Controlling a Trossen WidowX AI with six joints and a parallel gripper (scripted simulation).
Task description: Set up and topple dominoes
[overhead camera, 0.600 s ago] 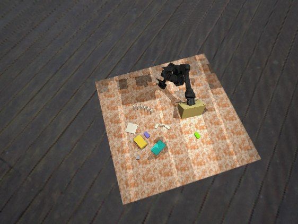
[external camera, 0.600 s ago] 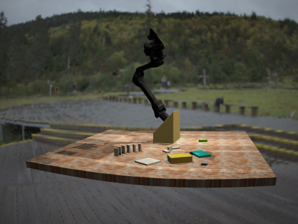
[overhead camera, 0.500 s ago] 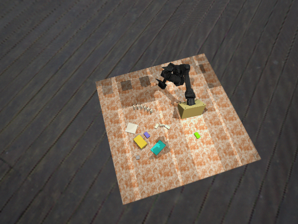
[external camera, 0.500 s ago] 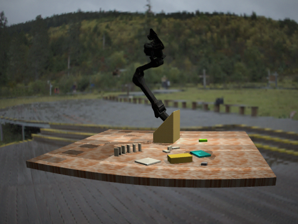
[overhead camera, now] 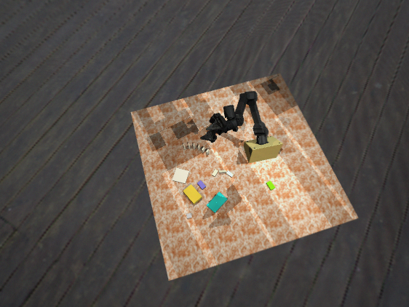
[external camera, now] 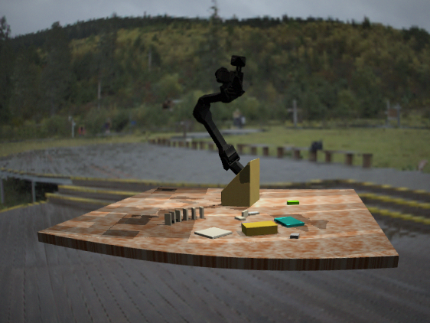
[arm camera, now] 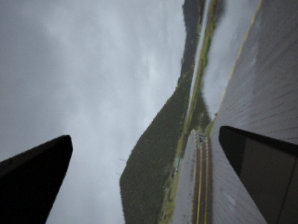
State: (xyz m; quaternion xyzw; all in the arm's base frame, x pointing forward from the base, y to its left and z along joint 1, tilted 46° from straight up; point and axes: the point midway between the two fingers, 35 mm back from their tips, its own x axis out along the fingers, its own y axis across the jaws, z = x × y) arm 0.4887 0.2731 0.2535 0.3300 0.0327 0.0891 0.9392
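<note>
The small purple block lies 620 mm below my gripper tip, 50 mm ahead of it and 40 mm to the left of it. From my gripper tip the other things lie so: cyan tile: 620 mm below, 200 mm to the left; then white tile: 620 mm below, 160 mm ahead, 80 mm to the right; then yellow block: 610 mm below, 140 mm ahead, 80 mm to the left.
</note>
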